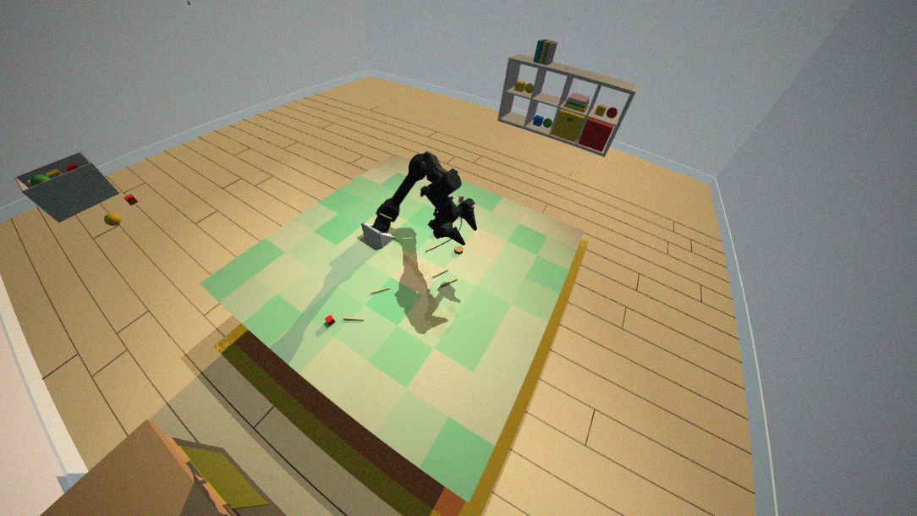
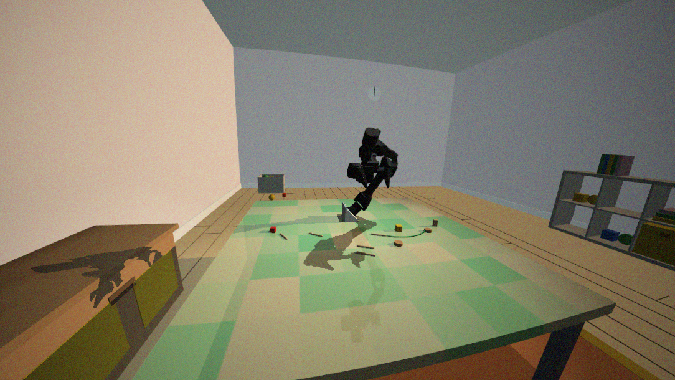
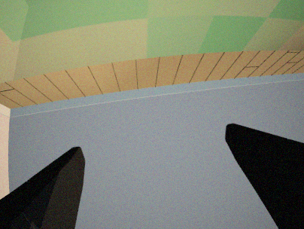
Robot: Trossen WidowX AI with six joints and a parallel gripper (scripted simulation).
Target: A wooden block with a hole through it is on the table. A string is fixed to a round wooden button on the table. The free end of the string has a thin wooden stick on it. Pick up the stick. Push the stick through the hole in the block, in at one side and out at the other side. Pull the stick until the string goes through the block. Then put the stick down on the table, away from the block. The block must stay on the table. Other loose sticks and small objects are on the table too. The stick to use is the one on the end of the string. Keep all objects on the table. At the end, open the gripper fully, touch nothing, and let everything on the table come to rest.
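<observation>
Right now the yellow wooden block is 250 mm behind my gripper tip, 270 mm to the left of it and 290 mm below it. From my gripper tip the other things lie so: wooden disc 110 mm behind, 180 mm to the left, 290 mm below; then thin wooden stick 210 mm behind, 150 mm to the left, 300 mm below; then round wooden button 210 mm behind, 430 mm to the left, 290 mm below.
</observation>
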